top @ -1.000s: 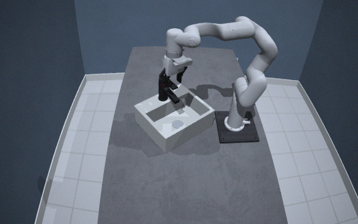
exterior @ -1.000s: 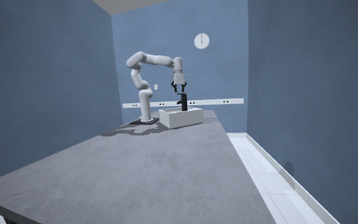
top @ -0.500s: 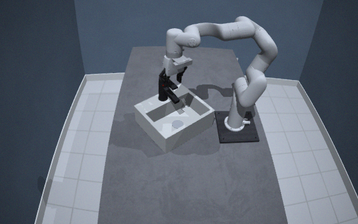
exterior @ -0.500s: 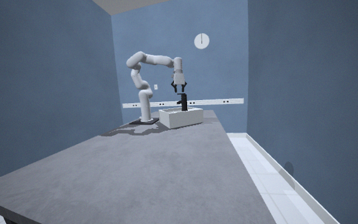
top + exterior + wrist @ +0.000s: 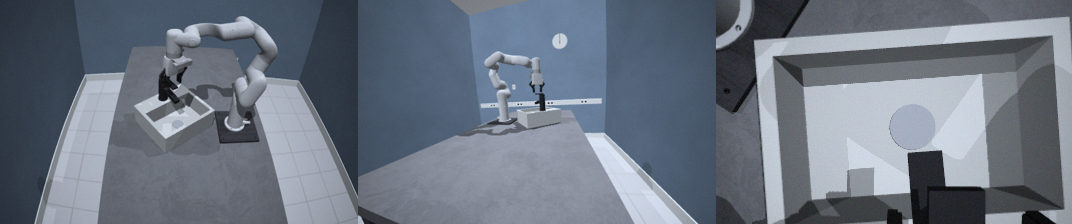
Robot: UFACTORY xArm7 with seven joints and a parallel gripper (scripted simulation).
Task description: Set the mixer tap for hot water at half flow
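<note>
Right now my hand is 30 mm to the left of the lever, 30 mm above it and 20 mm short of it. Also, from my hand: black mixer tap 70 mm below, 50 mm to the right, 40 mm ahead; white sink 260 mm below, 20 mm behind, 10 mm to the left.
</note>
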